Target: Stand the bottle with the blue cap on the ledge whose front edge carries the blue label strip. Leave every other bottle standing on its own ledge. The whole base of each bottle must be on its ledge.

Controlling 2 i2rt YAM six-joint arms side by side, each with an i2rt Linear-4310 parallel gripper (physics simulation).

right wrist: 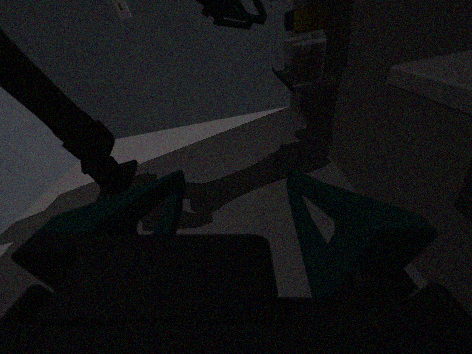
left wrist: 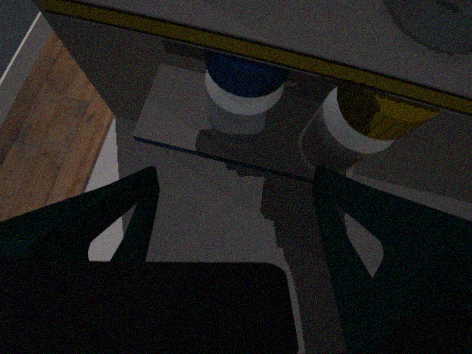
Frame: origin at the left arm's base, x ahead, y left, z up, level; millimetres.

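Seen in the pictures: left gripper, between the fingertips: [right wrist: 257, 23] [left wrist: 235, 177]; right gripper, between the fingertips: [right wrist: 235, 176]; left arm's base, origin of its link: [right wrist: 118, 185].
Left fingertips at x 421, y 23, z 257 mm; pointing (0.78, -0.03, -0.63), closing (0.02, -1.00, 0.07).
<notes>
Pixels of each thing's top centre, then the offset from my left fingertips to it. "spot": a spot on its surface instead.
- bottle with the blue cap, centre of its top: [left wrist: 253, 29] dy -7, dx +82, dz +7 mm
- ledge, a spot on its surface: [left wrist: 167, 102] spot: dy +58, dx +96, dz -98 mm
- dark blue label strip, a spot on its surface: [left wrist: 165, 144] spot: dy +56, dx +55, dz -100 mm
- bottle with a yellow cap, centre of its top: [left wrist: 402, 77] [right wrist: 311, 7] dy -90, dx +59, dz +7 mm
- upper ledge with a yellow label strip, a spot on its surface: [left wrist: 200, 39] spot: dy +18, dx +48, dz +35 mm
- pale slab, a spot on its surface: [right wrist: 435, 77] spot: dy -359, dx -29, dz -28 mm
The bottle with the blue cap [left wrist: 241, 92] stands upright in the left wrist view on the ledge [left wrist: 167, 102] with the dark blue label strip [left wrist: 165, 144] on its front edge. The visible part of its base is behind the strip; its back is hidden. A bottle with a yellow cap [left wrist: 357, 142] stands to its right; its base is partly hidden. My left gripper [left wrist: 235, 177] is open and empty, in front of the blue strip and apart from both bottles. My right gripper [right wrist: 235, 176] is open and empty, away from the bottles. Clear bottle bodies [right wrist: 307, 60] show dimly in the right wrist view.
An upper ledge with a yellow label strip [left wrist: 200, 39] crosses above the bottles in the left wrist view. A round dark shape is at its top right. A pale slab [right wrist: 435, 77] juts out at the right wrist view's right. A dark arm-like structure [right wrist: 60, 110] is at its left.
</notes>
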